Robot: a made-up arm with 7 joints. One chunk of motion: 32 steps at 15 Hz.
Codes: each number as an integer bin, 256 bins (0 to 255) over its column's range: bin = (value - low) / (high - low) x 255, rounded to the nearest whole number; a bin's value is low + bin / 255 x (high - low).
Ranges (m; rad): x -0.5..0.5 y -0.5..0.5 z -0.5..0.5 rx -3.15..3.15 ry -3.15..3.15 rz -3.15..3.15
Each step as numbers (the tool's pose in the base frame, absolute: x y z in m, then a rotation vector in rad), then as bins.
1 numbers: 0.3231 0.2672 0.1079 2.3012 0.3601 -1.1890
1 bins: 210 196 155 221 142 79
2 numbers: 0.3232 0.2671 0.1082 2.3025 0.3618 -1.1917
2 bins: 210 196 155 221 142 79
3 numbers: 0.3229 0.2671 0.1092 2.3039 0.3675 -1.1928
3 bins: 210 196 155 221 142 79
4 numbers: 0.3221 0.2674 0.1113 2.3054 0.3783 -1.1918
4 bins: 210 196 156 221 143 79
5 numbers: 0.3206 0.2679 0.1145 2.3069 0.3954 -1.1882
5 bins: 209 196 157 221 144 79
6 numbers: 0.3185 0.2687 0.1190 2.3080 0.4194 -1.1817
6 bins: 209 196 158 221 144 80
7 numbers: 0.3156 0.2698 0.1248 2.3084 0.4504 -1.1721
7 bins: 208 196 159 221 146 80
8 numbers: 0.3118 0.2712 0.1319 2.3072 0.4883 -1.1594
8 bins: 207 197 161 221 147 81
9 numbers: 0.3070 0.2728 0.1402 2.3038 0.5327 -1.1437
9 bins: 206 197 163 221 149 81
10 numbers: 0.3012 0.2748 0.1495 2.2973 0.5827 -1.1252
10 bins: 204 198 166 220 151 82
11 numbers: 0.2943 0.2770 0.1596 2.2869 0.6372 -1.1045
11 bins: 203 198 168 220 153 83
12 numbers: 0.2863 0.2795 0.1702 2.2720 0.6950 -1.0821
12 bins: 201 199 171 219 156 84
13 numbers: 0.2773 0.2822 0.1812 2.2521 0.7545 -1.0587
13 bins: 198 199 174 219 158 85
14 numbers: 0.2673 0.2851 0.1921 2.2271 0.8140 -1.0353
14 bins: 196 200 176 218 160 86
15 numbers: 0.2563 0.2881 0.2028 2.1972 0.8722 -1.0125
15 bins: 193 201 179 216 163 87
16 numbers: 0.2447 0.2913 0.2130 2.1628 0.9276 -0.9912
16 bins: 190 202 182 215 165 87
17 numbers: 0.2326 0.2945 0.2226 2.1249 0.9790 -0.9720
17 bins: 187 203 184 214 167 88
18 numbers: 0.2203 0.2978 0.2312 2.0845 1.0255 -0.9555
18 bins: 184 203 186 212 169 89
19 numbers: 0.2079 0.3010 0.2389 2.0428 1.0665 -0.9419
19 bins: 181 204 188 210 171 89
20 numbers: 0.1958 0.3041 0.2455 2.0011 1.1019 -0.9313
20 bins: 177 205 190 208 172 90
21 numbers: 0.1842 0.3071 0.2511 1.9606 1.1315 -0.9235
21 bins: 174 206 192 207 173 90
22 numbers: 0.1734 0.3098 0.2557 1.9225 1.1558 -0.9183
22 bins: 172 206 193 205 174 90
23 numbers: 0.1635 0.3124 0.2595 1.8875 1.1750 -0.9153
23 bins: 169 207 194 204 175 90
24 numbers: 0.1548 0.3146 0.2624 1.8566 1.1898 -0.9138
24 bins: 167 208 194 203 176 91
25 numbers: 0.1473 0.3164 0.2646 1.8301 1.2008 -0.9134
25 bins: 165 208 195 202 176 91
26 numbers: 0.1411 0.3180 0.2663 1.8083 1.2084 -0.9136
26 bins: 163 209 195 201 176 91
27 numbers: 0.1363 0.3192 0.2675 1.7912 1.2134 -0.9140
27 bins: 162 209 196 200 177 91
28 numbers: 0.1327 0.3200 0.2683 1.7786 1.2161 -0.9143
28 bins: 161 209 196 199 177 90
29 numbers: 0.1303 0.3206 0.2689 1.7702 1.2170 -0.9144
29 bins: 161 209 196 199 177 90
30 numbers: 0.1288 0.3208 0.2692 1.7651 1.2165 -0.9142
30 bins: 160 209 196 199 177 90
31 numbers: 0.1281 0.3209 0.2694 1.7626 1.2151 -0.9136
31 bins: 160 209 196 199 177 91
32 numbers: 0.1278 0.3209 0.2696 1.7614 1.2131 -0.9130
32 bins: 160 209 196 199 177 91
